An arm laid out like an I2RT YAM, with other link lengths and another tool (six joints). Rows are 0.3 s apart.
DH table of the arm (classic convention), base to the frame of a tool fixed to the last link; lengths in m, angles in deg. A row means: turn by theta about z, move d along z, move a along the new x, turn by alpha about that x. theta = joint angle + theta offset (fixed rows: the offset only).
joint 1: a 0.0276; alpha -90; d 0.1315; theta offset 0
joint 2: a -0.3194; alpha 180; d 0; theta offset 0
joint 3: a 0.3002; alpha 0; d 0; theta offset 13.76
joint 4: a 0.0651; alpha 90; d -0.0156; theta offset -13.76
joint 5: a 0; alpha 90; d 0.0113; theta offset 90
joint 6: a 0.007; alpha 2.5; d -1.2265; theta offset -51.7
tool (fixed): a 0; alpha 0; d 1.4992; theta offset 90
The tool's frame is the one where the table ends.
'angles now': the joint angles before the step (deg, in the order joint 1, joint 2, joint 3, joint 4, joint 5, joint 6). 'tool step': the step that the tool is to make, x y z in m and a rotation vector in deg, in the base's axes. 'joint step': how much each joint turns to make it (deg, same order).
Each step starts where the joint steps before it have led.
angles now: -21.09 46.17 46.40 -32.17 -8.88 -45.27
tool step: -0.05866 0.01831 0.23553 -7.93 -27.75 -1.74
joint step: -0.01 -12.68 16.50 0.01 0.87 2.99
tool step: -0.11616 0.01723 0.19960 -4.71 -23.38 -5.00
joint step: -0.02 -1.94 21.11 0.77 5.52 3.17
